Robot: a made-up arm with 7 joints. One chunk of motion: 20 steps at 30 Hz.
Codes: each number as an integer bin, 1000 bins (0 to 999) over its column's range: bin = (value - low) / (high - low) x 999, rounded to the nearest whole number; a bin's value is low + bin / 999 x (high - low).
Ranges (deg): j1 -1.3..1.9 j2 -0.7..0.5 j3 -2..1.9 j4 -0.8..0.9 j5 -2.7..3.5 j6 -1.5..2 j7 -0.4..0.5
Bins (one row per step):
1: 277 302 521 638 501 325 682
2: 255 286 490 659 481 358 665
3: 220 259 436 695 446 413 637
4: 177 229 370 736 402 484 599
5: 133 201 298 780 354 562 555
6: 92 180 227 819 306 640 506
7: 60 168 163 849 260 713 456
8: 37 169 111 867 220 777 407
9: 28 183 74 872 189 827 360
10: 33 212 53 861 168 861 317
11: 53 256 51 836 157 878 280
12: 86 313 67 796 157 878 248
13: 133 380 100 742 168 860 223
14: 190 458 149 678 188 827 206
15: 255 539 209 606 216 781 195
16: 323 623 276 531 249 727 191
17: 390 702 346 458 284 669 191
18: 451 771 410 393 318 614 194
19: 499 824 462 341 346 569 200
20: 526 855 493 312 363 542 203
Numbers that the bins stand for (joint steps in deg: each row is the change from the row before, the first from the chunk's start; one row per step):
1: -0.413 -0.337 0.034 0.286 0.409 -0.361 0.214
2: -0.483 -0.356 -0.087 0.321 0.285 -0.246 0.199
3: -0.595 -0.389 -0.298 0.383 0.068 -0.053 0.174
4: -0.733 -0.425 -0.556 0.452 -0.205 0.196 0.140
5: -0.874 -0.459 -0.837 0.527 -0.503 0.469 0.100
6: -1.005 -0.484 -1.114 0.594 -0.801 0.742 0.056
7: -1.108 -0.498 -1.364 0.645 -1.086 0.998 0.011
8: -1.181 -0.497 -1.567 0.675 -1.335 1.222 -0.033
9: -1.210 -0.480 -1.711 0.684 -1.527 1.397 -0.076
10: -1.194 -0.445 -1.793 0.665 -1.657 1.517 -0.114
11: -1.130 -0.392 -1.801 0.623 -1.726 1.576 -0.148
12: -1.025 -0.324 -1.738 0.555 -1.726 1.576 -0.177
13: -0.874 -0.244 -1.610 0.463 -1.657 1.513 -0.199
14: -0.691 -0.150 -1.418 0.354 -1.533 1.397 -0.214
15: -0.483 -0.053 -1.184 0.231 -1.359 1.236 -0.224
16: -0.265 0.048 -0.923 0.104 -1.155 1.047 -0.228
17: -0.051 0.143 -0.649 -0.021 -0.937 0.844 -0.228
18: 0.145 0.226 -0.399 -0.131 -0.726 0.651 -0.225
19: 0.298 0.290 -0.196 -0.220 -0.553 0.493 -0.220
20: 0.385 0.327 -0.075 -0.269 -0.447 0.399 -0.217

